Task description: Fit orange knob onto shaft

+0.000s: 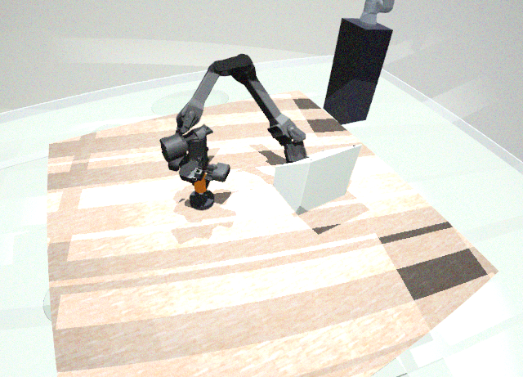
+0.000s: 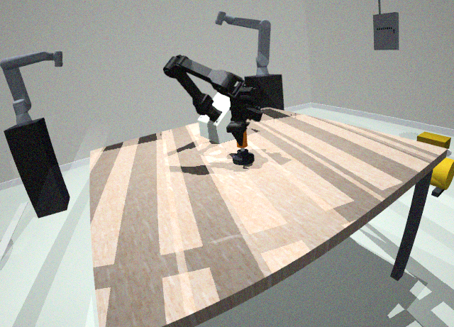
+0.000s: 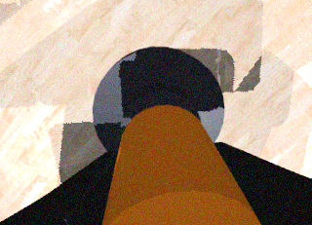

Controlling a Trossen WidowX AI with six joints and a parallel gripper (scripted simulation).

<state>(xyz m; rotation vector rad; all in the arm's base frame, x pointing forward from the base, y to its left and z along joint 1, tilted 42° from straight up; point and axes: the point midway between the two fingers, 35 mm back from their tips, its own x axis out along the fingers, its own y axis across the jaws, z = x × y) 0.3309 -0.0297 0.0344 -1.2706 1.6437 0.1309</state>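
Right now my gripper tip is 30 mm below the orange knob. Round my gripper tip: round pedestal: 40 mm below.
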